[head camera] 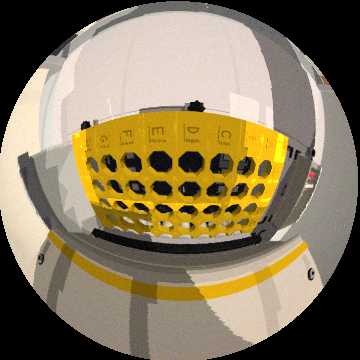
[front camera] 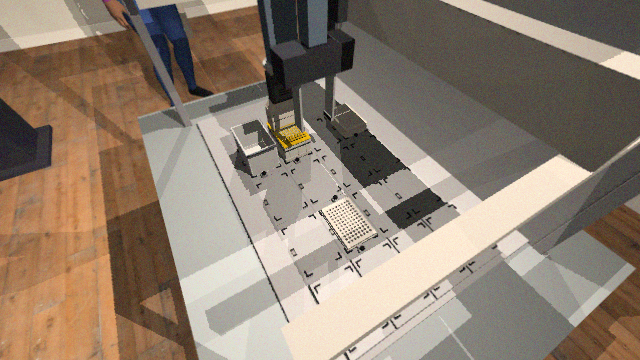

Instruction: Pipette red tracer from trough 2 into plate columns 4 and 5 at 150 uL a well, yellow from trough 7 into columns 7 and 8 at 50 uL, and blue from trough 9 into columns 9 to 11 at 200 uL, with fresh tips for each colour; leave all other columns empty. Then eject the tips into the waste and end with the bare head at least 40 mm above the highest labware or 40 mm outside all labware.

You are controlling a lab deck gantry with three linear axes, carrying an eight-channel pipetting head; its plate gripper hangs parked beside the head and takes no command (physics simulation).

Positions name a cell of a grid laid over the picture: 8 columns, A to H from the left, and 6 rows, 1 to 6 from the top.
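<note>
I can see a grey wall (front camera: G3).
</note>
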